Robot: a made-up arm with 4 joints.
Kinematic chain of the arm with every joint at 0, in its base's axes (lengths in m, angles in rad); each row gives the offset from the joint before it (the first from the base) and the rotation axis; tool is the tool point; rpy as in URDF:
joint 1: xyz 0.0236 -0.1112 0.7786 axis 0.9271 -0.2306 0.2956
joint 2: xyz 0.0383 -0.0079 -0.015 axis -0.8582 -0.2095 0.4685
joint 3: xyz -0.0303 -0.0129 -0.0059 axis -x
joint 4: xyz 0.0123 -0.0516 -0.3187 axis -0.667 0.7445 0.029
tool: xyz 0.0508 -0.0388 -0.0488 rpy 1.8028 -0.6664 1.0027
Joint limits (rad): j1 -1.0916..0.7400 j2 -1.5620..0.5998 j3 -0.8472..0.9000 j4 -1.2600..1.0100
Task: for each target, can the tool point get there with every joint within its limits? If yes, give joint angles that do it. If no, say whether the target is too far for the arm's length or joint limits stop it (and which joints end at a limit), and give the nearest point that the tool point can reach.
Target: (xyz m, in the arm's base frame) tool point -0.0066 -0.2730 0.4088
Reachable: yes | joints -0.3234 -0.4872 0.2589 -0.0667
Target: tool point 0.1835 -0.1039 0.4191
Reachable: yes | joints 0.3888 0.2314 -0.0459 -0.7277
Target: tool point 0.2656 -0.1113 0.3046
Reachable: no: too far | nearest point 0.2172 -0.1122 0.4075 | short by 0.114 m
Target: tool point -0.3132 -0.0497 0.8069
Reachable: no: joint limits stop it (at a limit: joint 1, joint 3, joint 4) | nearest point -0.2473 -0.2952 0.5798 | short by 0.341 m
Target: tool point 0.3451 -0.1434 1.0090
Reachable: no: joint limits stop it (at a limit: joint 1, joint 2, joint 3, joint 4) | nearest point 0.1621 -0.3347 1.0459 | short by 0.267 m
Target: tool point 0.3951 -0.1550 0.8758
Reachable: no: joint limits stop it (at a limit: joint 1, joint 2, joint 3, joint 4) | nearest point 0.2941 -0.3285 0.6367 | short by 0.312 m
